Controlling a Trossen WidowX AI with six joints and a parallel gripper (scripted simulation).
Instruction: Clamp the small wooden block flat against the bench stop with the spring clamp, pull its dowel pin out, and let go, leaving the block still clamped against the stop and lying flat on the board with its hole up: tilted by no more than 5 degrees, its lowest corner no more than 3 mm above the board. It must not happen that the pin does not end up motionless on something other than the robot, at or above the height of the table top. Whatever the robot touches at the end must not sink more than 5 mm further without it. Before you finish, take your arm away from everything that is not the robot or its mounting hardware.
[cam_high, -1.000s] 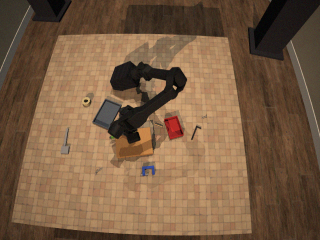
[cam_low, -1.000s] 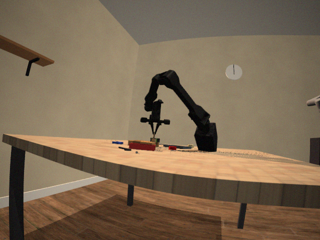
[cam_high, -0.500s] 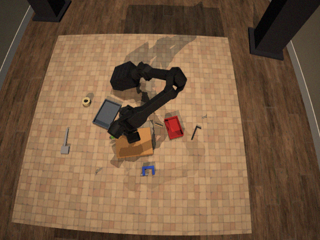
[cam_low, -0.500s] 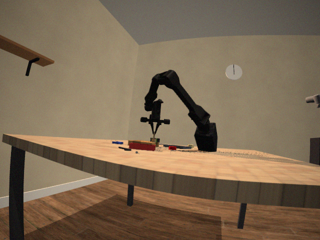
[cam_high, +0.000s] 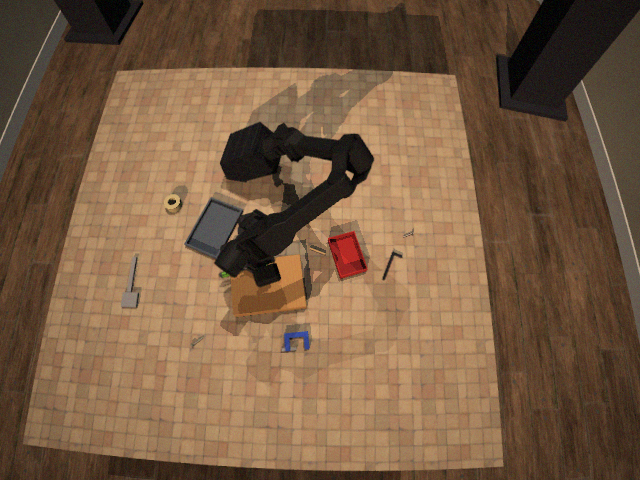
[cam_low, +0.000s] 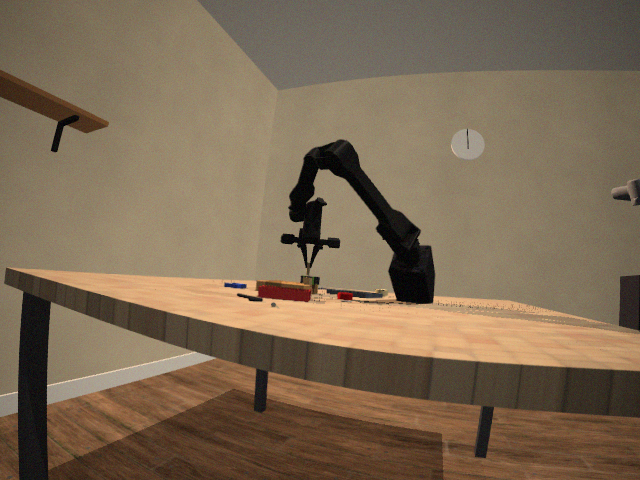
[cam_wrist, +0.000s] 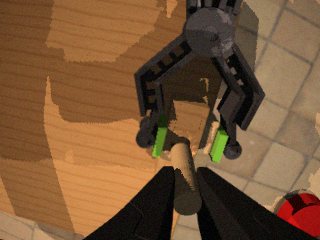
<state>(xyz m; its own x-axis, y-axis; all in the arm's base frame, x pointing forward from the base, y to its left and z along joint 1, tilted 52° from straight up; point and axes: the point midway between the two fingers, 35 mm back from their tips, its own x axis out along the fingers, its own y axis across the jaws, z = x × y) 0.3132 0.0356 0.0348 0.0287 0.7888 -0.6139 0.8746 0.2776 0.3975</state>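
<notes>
Now: hand 4 cm above the dowel pin. The rest, counted from my hand: small wooden block (8 cm below); then wooden board (6 cm ahead, 2 cm to the left, 10 cm below); then red knob (15 cm behind, 2 cm to the left, 11 cm below).
</notes>
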